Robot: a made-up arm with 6 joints.
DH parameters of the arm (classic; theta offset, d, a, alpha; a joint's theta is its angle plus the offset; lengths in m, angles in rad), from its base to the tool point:
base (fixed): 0 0 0 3.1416
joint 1: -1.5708 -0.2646 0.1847 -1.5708
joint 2: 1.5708 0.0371 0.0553 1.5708
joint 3: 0 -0.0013 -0.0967 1.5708
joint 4: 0 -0.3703 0.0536 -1.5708
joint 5: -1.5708 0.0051 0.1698 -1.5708
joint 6: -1.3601 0 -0.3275 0
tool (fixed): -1.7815 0.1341 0 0
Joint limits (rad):
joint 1: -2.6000..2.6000
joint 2: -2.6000..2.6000
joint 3: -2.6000..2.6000
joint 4: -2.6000..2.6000
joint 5: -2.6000..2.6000
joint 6: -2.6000..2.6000
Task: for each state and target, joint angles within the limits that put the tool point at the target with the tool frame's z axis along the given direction. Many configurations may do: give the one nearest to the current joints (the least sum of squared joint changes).
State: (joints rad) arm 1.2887 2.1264 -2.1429 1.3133 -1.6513 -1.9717
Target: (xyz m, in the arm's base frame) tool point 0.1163 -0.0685 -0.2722 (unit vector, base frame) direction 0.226 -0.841 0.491
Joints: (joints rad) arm 1.5651 2.4134 -2.6000 1.5336 -1.4083 -2.5968
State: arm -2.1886 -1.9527 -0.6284 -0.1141 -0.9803 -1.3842
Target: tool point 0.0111 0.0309 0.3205 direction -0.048 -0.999 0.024
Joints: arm -2.1110 -1.8145 -0.3087 -0.2039 -0.6823 -1.6611
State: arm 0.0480 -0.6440 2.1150 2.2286 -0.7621 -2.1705
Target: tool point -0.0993 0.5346 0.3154 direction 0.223 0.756 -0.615
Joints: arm 0.3454 -0.6227 1.9809 1.5969 0.0557 -2.6000
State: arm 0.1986 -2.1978 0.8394 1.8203 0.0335 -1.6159
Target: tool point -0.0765 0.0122 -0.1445 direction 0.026 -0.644 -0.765
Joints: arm 0.5620 -1.5904 0.5569 1.8769 0.6219 -1.9185
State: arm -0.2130 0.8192 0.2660 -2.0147 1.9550 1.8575
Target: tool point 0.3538 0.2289 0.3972 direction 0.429 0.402 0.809
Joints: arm -0.6660 0.8098 -0.1347 -2.1846 2.4336 2.1169
